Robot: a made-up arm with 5 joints.
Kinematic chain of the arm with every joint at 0, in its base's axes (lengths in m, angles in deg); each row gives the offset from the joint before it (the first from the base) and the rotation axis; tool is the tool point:
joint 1: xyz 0 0 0.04 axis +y
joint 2: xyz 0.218 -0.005 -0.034 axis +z
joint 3: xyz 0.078 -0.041 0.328 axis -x
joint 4: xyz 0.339 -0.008 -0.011 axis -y
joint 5: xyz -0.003 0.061 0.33 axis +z
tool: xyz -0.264 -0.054 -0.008
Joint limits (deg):
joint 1: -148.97..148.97
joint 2: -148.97..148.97
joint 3: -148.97..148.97
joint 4: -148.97..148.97
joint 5: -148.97..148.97
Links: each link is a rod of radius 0.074 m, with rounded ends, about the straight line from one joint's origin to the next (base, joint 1, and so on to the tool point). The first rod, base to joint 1, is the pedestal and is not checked.
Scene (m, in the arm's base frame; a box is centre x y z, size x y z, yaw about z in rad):
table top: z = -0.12
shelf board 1: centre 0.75 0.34 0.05 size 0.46 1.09 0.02 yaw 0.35
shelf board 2: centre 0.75 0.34 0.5 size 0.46 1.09 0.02 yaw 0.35
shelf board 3: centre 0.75 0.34 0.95 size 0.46 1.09 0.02 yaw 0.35
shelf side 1: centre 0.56 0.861 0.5 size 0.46 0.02 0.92 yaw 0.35
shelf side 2: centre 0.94 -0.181 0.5 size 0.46 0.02 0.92 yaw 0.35
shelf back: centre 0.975 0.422 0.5 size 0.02 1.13 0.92 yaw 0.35
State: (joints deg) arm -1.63 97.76 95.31 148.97 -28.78
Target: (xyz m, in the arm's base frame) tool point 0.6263 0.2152 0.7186
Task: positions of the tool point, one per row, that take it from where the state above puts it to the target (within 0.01 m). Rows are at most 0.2 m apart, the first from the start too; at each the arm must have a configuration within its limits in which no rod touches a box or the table.
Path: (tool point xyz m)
1: 0.4907 0.5844 0.3195
2: 0.3529 0.6109 0.3705
3: 0.2116 0.6065 0.4104
4: 0.0759 0.5723 0.4393
5: 0.1992 0.5607 0.4743
6: 0.3035 0.5023 0.5318
7: 0.3744 0.4034 0.6010
8: 0.4033 0.2745 0.6681
9: 0.3884 0.1284 0.7186
10: 0.5066 0.1695 0.7350
11: 0.6262 0.2152 0.7187

